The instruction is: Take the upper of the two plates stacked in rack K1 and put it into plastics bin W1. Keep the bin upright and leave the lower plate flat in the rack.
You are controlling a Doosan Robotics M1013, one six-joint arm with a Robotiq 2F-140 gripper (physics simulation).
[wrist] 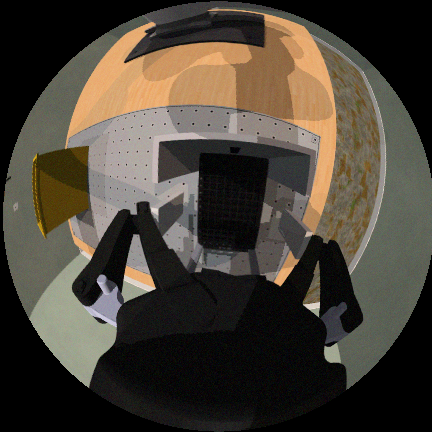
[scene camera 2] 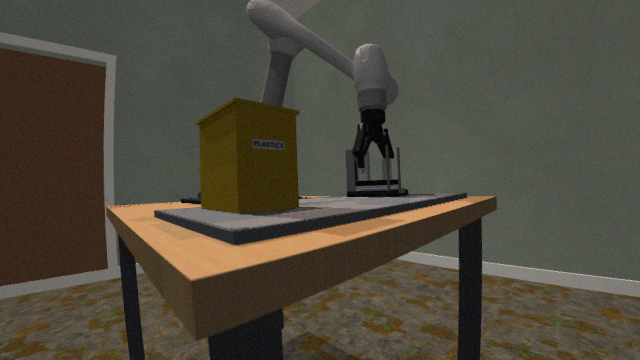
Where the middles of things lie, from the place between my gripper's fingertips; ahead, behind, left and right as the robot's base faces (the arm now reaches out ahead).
Labels:
Now: hand 10 mm past the black plate (wrist: 231,187) and 10 mm above it. From my hand the other things lie so: yellow plastics bin W1 (scene camera 2: 248,150): 430 mm to the right, 40 mm behind, 40 mm above.

